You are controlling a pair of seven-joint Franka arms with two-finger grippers.
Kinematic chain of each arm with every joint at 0, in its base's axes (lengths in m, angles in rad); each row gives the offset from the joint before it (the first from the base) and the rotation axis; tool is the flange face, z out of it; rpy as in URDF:
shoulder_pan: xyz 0 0 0.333 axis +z
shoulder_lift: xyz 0 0 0 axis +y
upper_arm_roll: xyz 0 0 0.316 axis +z
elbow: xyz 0.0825 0 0 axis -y
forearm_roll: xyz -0.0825 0 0.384 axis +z
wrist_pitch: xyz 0 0 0 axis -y
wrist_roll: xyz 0.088 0 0 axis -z
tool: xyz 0 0 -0.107 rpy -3.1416 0 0
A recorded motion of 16 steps. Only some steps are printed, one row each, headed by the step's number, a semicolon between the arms.
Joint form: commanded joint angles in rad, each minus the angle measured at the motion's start. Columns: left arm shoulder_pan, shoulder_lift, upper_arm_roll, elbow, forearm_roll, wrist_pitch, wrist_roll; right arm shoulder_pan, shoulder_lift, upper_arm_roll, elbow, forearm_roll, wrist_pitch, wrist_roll.
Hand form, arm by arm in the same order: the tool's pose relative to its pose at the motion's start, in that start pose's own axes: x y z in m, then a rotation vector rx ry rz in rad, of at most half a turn. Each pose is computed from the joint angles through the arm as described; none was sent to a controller.
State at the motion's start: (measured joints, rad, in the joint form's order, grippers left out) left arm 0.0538 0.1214 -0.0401 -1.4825 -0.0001 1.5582 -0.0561; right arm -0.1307 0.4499 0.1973 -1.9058 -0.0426 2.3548 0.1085
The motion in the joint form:
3: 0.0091 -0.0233 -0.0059 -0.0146 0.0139 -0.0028 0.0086; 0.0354 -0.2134 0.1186 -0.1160 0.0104 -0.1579 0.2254
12: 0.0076 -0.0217 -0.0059 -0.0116 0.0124 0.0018 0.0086; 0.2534 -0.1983 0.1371 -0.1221 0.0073 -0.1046 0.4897
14: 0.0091 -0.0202 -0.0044 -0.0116 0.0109 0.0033 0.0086; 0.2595 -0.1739 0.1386 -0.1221 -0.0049 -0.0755 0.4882
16: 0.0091 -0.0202 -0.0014 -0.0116 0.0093 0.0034 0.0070; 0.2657 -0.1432 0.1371 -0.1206 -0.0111 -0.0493 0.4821
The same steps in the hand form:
3: -0.0072 -0.0036 -0.0063 0.0138 0.0066 0.0052; -0.0599 -0.0888 -0.0640 -0.0244 -0.0616 0.0705
12: -0.0062 -0.0026 -0.0072 0.0120 0.0125 0.0068; -0.1047 -0.2190 -0.0512 -0.0165 -0.0409 0.0976
14: -0.0056 -0.0041 -0.0064 0.0104 0.0125 0.0038; -0.1041 -0.2235 -0.0398 -0.0137 -0.0356 0.0819
16: -0.0055 -0.0056 -0.0065 0.0090 0.0125 -0.0008; -0.1031 -0.2264 -0.0252 -0.0095 -0.0399 0.0686

